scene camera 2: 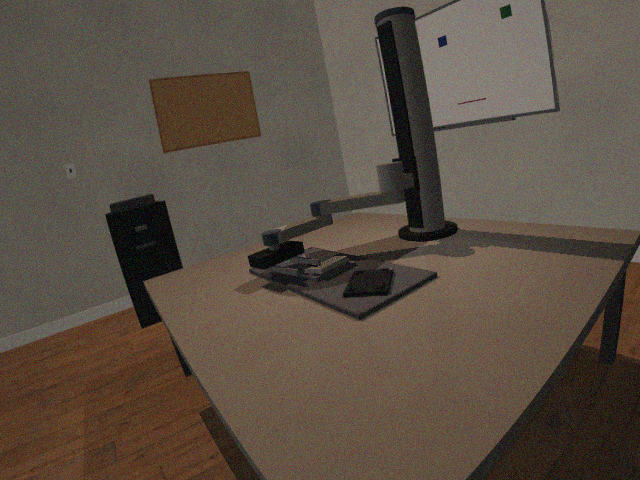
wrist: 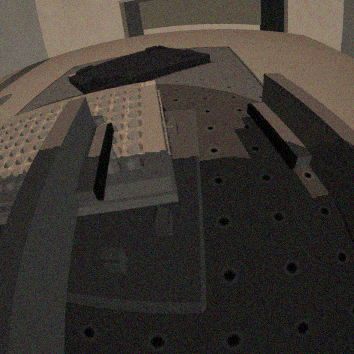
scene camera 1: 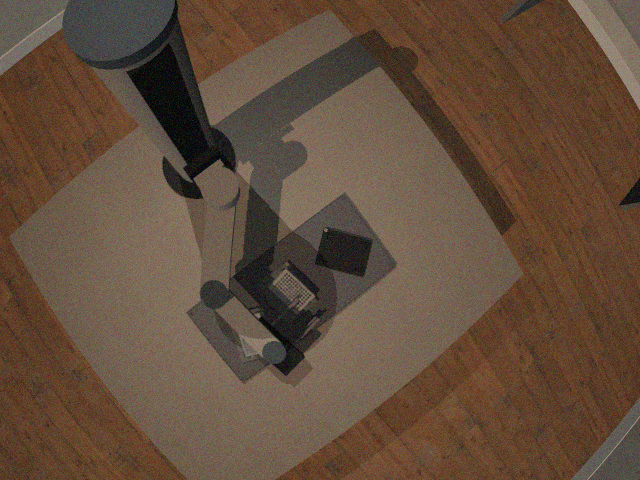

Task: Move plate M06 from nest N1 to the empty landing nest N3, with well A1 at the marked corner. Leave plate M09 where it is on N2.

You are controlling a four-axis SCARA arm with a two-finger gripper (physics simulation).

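A light well plate (scene camera 1: 293,288) (scene camera 2: 326,264) (wrist: 135,115) sits mid-board. A low grey base (wrist: 150,265) with small tabs extends from under its near edge. Part of another light piece (scene camera 1: 248,349) shows beneath the arm; most is hidden. Labels are unreadable. A black nest (scene camera 1: 343,251) (scene camera 2: 369,282) (wrist: 142,68) is empty at the board's far end, with a small light mark at one corner. My gripper (scene camera 1: 309,308) (wrist: 179,98) is shut to its narrow setting, its fingers still apart with nothing held. In the wrist view, the left finger overlaps the mid-board plate and the right is above bare board.
The holed grey board (scene camera 1: 379,260) (scene camera 2: 413,283) (wrist: 240,310) lies on the table (scene camera 1: 413,320) (scene camera 2: 392,382). The arm's column (scene camera 1: 165,98) (scene camera 2: 421,124) stands at the table's back. The arm (scene camera 1: 217,242) (scene camera 2: 361,201) reaches over the board and casts shadows on it.
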